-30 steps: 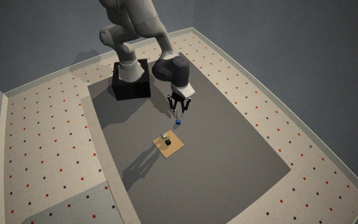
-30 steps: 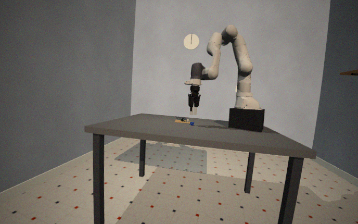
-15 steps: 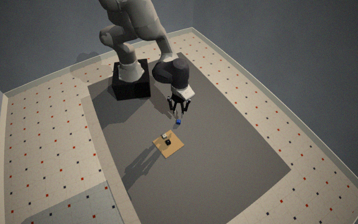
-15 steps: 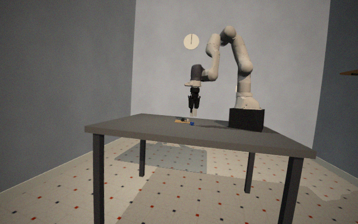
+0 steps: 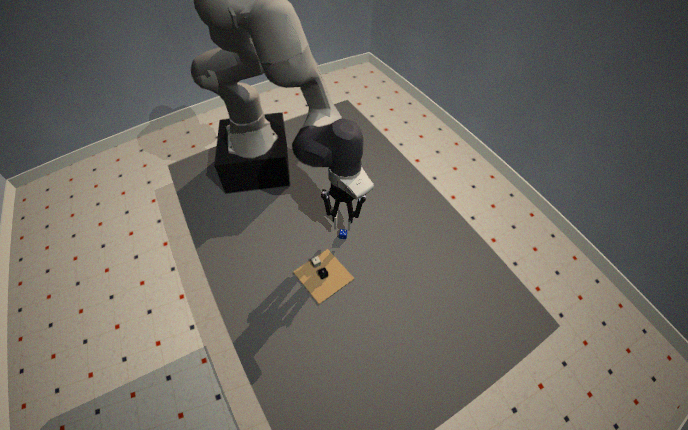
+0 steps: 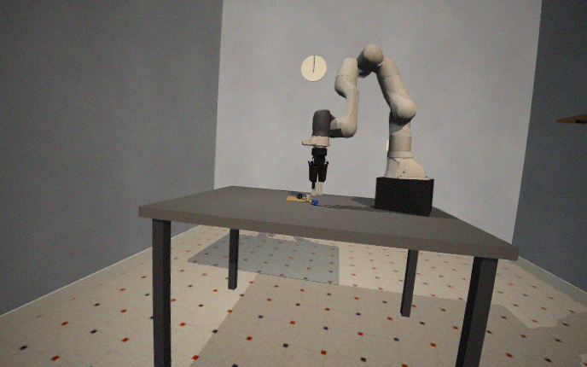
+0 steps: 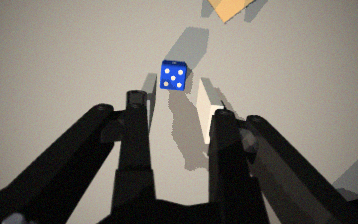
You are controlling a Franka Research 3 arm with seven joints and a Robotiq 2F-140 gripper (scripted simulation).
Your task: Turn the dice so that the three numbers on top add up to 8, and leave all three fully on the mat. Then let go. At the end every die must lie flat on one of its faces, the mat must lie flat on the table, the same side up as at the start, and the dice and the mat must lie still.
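My gripper is now 7 cm above the blue die. Round my hand: black die 12 cm ahead, 12 cm to the right, 7 cm below; white die 7 cm ahead, 12 cm to the right, 7 cm below; tan mat 12 cm ahead, 12 cm to the right, 8 cm below.
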